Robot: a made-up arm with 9 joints.
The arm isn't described. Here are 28 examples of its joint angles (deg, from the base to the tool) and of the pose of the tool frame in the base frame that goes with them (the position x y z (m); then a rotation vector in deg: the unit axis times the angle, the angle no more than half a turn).
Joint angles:
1: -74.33 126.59 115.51 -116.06 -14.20 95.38 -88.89 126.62 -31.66
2: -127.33 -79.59 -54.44 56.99 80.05 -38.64 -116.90 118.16 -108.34
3: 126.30 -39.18 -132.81 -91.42 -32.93 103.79 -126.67 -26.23 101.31
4: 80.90 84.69 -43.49 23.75 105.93 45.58 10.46 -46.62 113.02
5: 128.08 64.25 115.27 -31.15 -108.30 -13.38 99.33 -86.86 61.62
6: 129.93 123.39 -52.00 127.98 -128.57 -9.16 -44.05 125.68 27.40
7: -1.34 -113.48 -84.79 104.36 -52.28 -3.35 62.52 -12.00 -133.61
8: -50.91 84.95 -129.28 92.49 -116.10 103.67 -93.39 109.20 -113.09
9: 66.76 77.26 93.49 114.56 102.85 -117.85 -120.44 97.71 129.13
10: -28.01 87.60 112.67 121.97 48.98 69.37 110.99 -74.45 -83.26
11: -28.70 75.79 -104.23 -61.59 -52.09 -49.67 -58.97 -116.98 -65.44
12: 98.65 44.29 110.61 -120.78 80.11 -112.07 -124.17 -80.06 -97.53
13: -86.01 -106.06 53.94 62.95 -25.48 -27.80 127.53 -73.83 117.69
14: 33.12 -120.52 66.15 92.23 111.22 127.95 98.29 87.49 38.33
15: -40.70 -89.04 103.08 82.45 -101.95 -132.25 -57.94 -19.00 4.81
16: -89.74 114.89 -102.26 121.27 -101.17 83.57 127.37 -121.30 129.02
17: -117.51 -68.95 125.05 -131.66 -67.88 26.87 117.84 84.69 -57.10
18: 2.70 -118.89 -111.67 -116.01 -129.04 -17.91 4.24 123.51 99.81
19: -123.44 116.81 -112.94 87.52 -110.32 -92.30 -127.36 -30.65 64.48
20: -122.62 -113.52 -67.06 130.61 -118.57 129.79 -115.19 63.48 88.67
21: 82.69 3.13 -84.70 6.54 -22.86 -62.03 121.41 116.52 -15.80
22: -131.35 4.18 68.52 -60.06 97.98 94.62 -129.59 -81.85 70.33
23: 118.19 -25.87 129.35 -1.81 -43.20 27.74 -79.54 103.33 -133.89
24: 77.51 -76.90 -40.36 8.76 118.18 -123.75 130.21 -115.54 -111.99
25: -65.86 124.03 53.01 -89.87 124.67 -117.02 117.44 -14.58 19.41
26: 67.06 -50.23 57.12 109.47 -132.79 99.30 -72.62 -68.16 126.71
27: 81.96 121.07 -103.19 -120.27 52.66 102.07 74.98 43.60 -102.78
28: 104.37 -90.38 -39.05 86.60 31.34 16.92 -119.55 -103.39 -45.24
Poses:
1: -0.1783 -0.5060 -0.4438 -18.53 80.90 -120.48
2: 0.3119 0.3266 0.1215 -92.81 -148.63 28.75
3: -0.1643 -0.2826 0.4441 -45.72 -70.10 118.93
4: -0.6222 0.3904 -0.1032 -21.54 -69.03 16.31
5: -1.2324 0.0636 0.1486 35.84 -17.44 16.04
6: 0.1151 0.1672 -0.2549 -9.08 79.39 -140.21
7: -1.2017 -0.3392 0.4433 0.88 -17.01 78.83
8: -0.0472 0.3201 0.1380 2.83 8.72 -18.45
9: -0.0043 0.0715 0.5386 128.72 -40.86 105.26
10: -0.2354 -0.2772 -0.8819 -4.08 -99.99 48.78
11: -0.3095 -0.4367 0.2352 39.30 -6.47 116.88
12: -0.5688 -0.1697 1.0303 60.83 28.79 67.23
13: -0.2875 -0.6888 -0.2577 -21.27 16.01 97.67
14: -0.1773 -0.5338 0.2636 -71.98 15.06 -76.03
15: -0.2398 -0.4195 0.0223 75.05 -10.73 76.06
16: 0.1851 0.1751 0.2927 -69.64 85.36 -50.78
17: 0.0354 -0.5742 0.2498 -123.26 20.60 -119.18
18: -0.4367 0.2297 0.7713 19.83 15.72 25.07
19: -0.1963 0.0230 -0.2795 -123.96 71.82 32.87
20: -0.5768 0.1150 -0.0454 27.36 79.84 59.07
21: -0.7493 -0.5577 -0.5720 -20.77 -88.10 134.05
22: -0.5288 0.3539 0.4244 2.14 -0.55 -22.96
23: -0.1140 0.5862 0.5374 38.12 -167.90 -43.69
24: -0.5642 0.4731 0.5392 -44.33 98.57 -15.01
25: -0.2501 -0.3633 -0.1700 52.86 -16.61 11.88
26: -0.0155 -0.5100 0.4984 29.07 -78.83 135.05
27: -0.2928 0.2735 0.7758 23.90 -3.70 -3.75
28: 0.1488 -0.1473 -0.1663 122.84 121.16 -36.83
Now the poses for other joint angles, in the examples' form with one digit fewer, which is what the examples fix.
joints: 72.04 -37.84 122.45 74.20 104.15 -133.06 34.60 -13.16 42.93
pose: -0.086 -0.257 0.321 3.3 49.5 -104.2
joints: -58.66 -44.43 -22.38 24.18 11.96 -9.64 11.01 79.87 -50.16
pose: -0.410 0.277 -0.407 45.2 106.9 -73.5
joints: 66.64 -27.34 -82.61 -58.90 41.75 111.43 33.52 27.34 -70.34
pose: -0.089 -0.206 -0.107 -46.5 127.6 -82.9
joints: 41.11 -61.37 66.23 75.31 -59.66 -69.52 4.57 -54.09 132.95
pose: 0.147 -0.040 0.383 -38.8 -113.1 -60.7
